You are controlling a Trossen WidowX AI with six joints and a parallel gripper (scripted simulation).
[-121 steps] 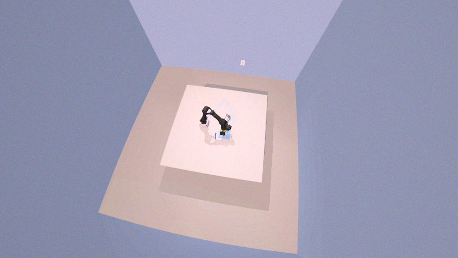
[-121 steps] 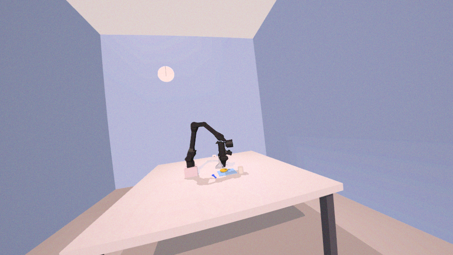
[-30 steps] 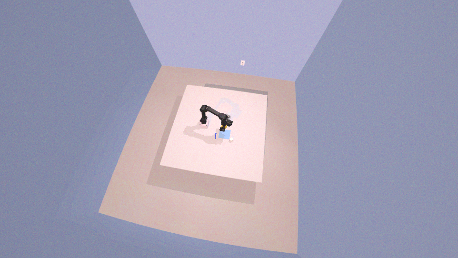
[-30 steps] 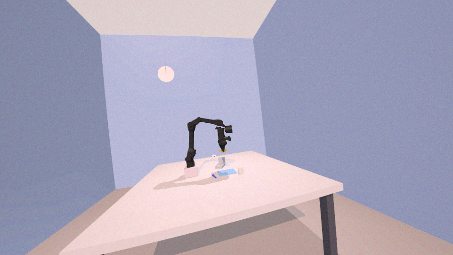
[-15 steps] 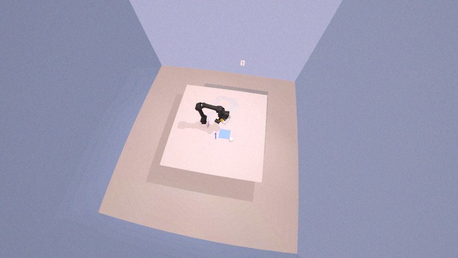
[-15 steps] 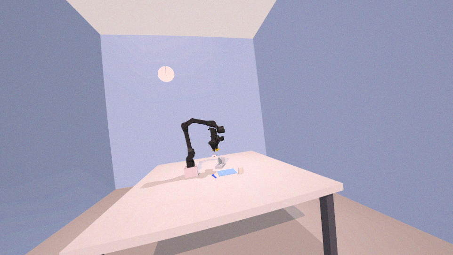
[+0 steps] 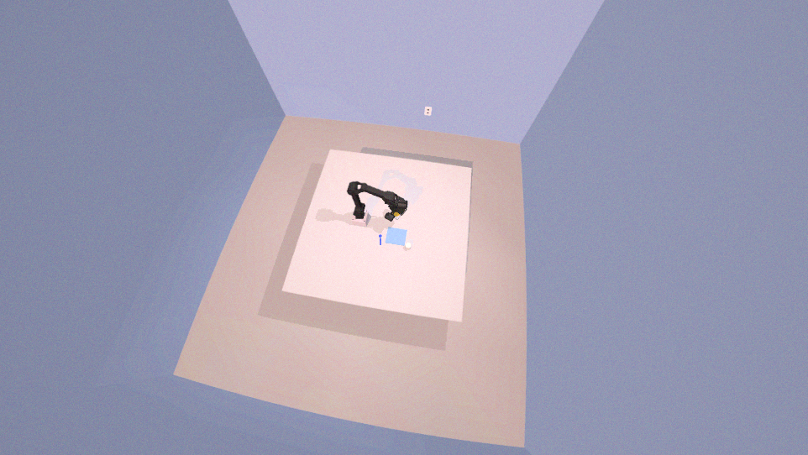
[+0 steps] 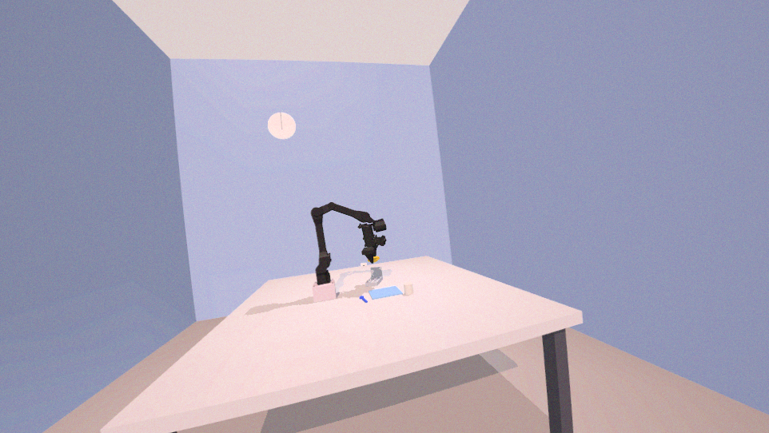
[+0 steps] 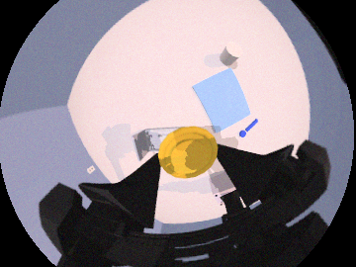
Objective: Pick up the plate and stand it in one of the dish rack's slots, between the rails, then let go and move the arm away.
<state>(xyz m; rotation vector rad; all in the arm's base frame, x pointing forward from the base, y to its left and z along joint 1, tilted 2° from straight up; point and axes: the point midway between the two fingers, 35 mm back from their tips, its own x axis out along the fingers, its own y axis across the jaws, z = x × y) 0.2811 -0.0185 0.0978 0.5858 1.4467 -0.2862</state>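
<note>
Now: the grey wire dish rack 10 mm ahead of my gripper tip, 70 mm to the left of it and 120 mm below it. Round my gripper tip: yellow plate (10 mm above); light blue mat (140 mm to the right, 140 mm below); blue spoon (120 mm behind, 160 mm to the right, 140 mm below).
</note>
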